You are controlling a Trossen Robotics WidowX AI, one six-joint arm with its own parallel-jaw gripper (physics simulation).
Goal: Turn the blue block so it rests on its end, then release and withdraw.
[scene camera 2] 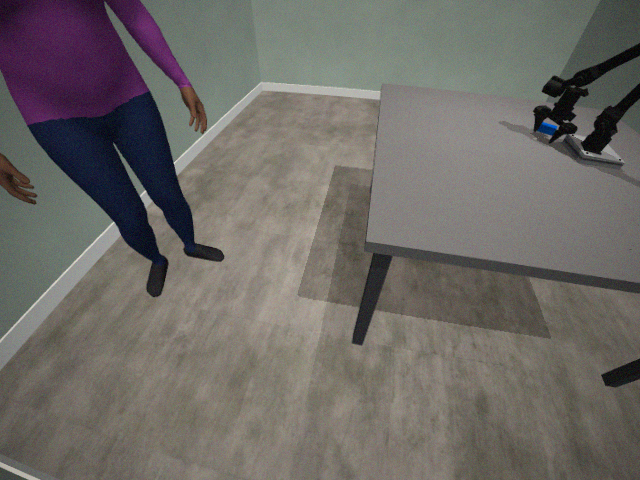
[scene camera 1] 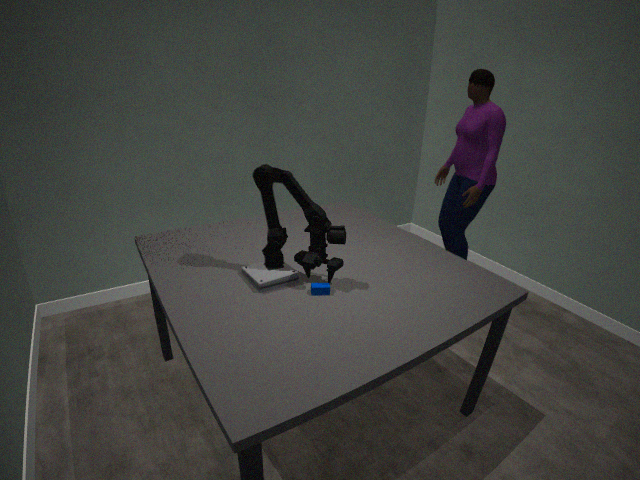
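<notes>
The blue block [scene camera 1: 320, 289] [scene camera 2: 547, 128] lies on its long side on the grey table, with its long side facing scene camera 1. My gripper [scene camera 1: 319, 277] [scene camera 2: 544, 135] is open, pointing down, its two fingers spread wide with nothing between them. In the scene camera 1 view the fingertips are just above and behind the block. In the scene camera 2 view the fingers stand in front of the block, and one finger covers a part of it. Whether a fingertip touches the block or the table cannot be told.
The white base plate [scene camera 1: 263, 279] [scene camera 2: 612, 159] of the arm lies on the table [scene camera 1: 320, 351] [scene camera 2: 465, 206], beside the block. A person in a purple top [scene camera 1: 478, 139] [scene camera 2: 67, 62] and blue trousers stands on the floor beyond the table's edge, apart from the arm.
</notes>
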